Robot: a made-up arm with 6 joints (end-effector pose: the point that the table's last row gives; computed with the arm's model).
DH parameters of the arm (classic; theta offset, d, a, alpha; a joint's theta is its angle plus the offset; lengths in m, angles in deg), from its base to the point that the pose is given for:
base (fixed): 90 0.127 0.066 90
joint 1: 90 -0.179 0.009 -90
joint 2: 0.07 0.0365 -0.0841 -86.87
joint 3: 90 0.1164 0.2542 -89.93
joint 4: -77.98 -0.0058 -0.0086 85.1
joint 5: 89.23 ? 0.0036 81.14
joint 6: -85.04 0.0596 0.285 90
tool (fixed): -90 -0.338 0 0
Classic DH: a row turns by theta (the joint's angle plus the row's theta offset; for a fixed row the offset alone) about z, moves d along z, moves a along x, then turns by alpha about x.
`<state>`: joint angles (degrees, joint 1 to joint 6).
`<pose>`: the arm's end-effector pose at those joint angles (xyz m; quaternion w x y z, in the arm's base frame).
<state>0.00 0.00 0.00 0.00 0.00 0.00</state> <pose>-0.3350 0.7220 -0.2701 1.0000 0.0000 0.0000 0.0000</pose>
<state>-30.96 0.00 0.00 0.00 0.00 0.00</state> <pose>-0.3350 0.4242 -0.5510 0.9637 -0.2669 0.0000 0.0000</pose>
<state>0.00 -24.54 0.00 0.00 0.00 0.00</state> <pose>-0.4895 0.7220 -0.1686 0.9771 0.0000 0.2126 0.0000</pose>
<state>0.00 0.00 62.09 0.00 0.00 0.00</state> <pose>-0.2986 0.0662 -0.7174 0.8567 -0.5150 -0.0281 -0.0006</pose>
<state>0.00 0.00 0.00 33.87 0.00 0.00</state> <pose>-0.0825 0.6609 -0.2701 0.9566 0.0000 0.0000 -0.2913</pose>
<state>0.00 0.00 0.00 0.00 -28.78 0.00</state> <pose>-0.4966 0.7391 -0.1759 0.9686 0.0382 0.2447 0.0212</pose>
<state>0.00 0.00 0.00 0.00 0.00 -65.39</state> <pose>-0.3349 0.8630 0.1862 0.8416 0.5401 0.0000 0.0000</pose>
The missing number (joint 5, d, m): -0.1636
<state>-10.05 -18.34 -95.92 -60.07 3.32 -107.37</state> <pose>-0.5124 -0.3371 0.6497 0.1231 -0.9369 -0.0405 -0.3247</pose>
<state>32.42 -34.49 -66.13 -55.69 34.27 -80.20</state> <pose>-0.4523 -0.3199 0.7459 0.0652 -0.9733 0.1889 -0.1132</pose>
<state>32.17 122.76 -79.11 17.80 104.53 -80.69</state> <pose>-0.7723 0.4430 -0.0492 0.5604 -0.2586 0.7582 -0.2105</pose>
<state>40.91 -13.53 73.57 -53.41 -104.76 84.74</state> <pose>-0.3732 0.0370 0.1711 0.0140 0.5660 -0.4856 -0.6660</pose>
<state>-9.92 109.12 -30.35 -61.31 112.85 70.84</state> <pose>-0.4664 0.3817 0.1712 0.1461 -0.4470 0.8768 0.1002</pose>
